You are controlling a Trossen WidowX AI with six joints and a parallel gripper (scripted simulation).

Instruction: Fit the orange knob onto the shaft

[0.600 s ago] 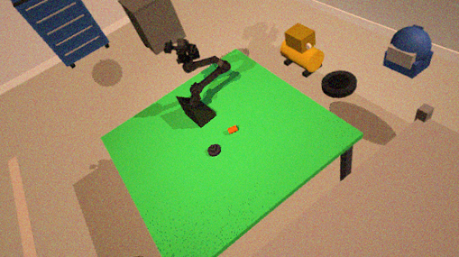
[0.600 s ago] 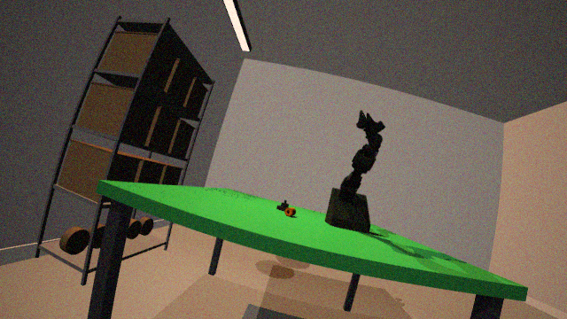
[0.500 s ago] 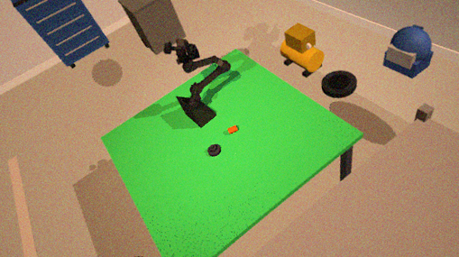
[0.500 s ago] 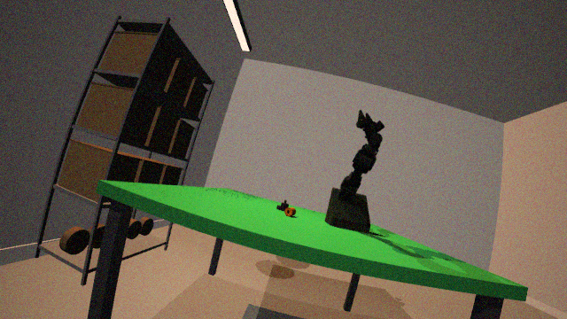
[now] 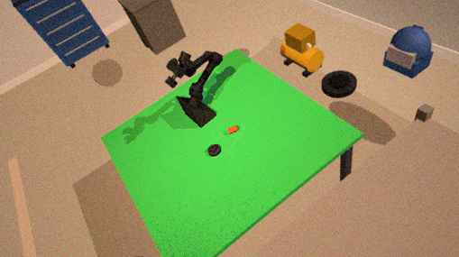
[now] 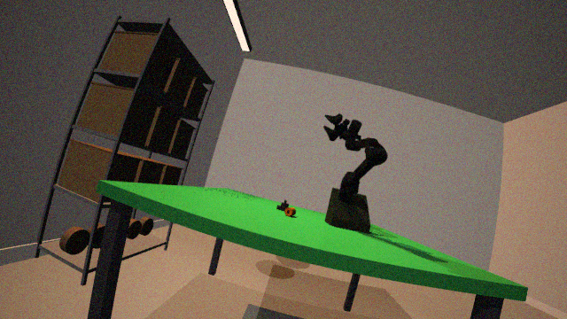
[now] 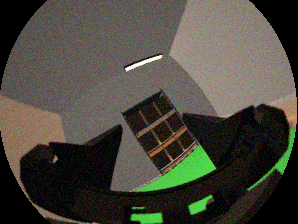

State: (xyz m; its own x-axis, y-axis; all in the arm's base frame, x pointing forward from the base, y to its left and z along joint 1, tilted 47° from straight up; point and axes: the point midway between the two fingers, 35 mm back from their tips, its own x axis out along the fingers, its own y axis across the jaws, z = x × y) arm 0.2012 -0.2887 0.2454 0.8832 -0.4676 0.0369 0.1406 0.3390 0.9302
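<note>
Now: gripper tip 54 cm above the orange knob, 14 cm to the right of it and 7 cm short of it. The rest, counted from my gripper tip: short shaft: 53 cm below, 11 cm ahead, 4 cm to the right.
</note>
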